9 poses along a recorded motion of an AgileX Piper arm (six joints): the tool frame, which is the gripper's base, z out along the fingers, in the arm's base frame.
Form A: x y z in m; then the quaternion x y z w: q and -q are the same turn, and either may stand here.
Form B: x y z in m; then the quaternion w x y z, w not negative. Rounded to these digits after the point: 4 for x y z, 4 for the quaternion.
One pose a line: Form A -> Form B
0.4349, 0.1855, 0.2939, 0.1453, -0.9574, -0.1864, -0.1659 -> 0.4349, 0.1855, 0.2939, 0.1659, -0.1453, 0.9574, 0.1864
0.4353, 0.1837, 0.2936, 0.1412, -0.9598, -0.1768, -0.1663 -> 0.4353, 0.1837, 0.2936, 0.1663, -0.1412, 0.9598, 0.1768
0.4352, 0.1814, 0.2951, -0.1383, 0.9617, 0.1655, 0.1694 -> 0.4352, 0.1814, 0.2951, 0.1694, -0.1383, 0.9617, 0.1655
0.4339, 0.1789, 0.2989, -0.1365, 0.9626, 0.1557, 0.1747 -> 0.4339, 0.1789, 0.2989, 0.1747, -0.1365, 0.9626, 0.1557
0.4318, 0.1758, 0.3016, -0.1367, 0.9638, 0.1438, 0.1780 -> 0.4318, 0.1758, 0.3016, 0.1780, -0.1367, 0.9638, 0.1438
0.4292, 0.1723, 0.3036, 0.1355, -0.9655, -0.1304, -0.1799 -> 0.4292, 0.1723, 0.3036, 0.1799, -0.1355, 0.9655, 0.1304
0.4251, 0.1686, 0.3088, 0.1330, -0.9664, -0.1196, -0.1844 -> 0.4251, 0.1686, 0.3088, 0.1844, -0.1330, 0.9664, 0.1196
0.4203, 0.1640, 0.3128, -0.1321, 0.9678, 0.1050, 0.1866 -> 0.4203, 0.1640, 0.3128, 0.1866, -0.1321, 0.9678, 0.1050
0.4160, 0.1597, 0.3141, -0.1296, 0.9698, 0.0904, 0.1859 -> 0.4160, 0.1597, 0.3141, 0.1859, -0.1296, 0.9698, 0.0904
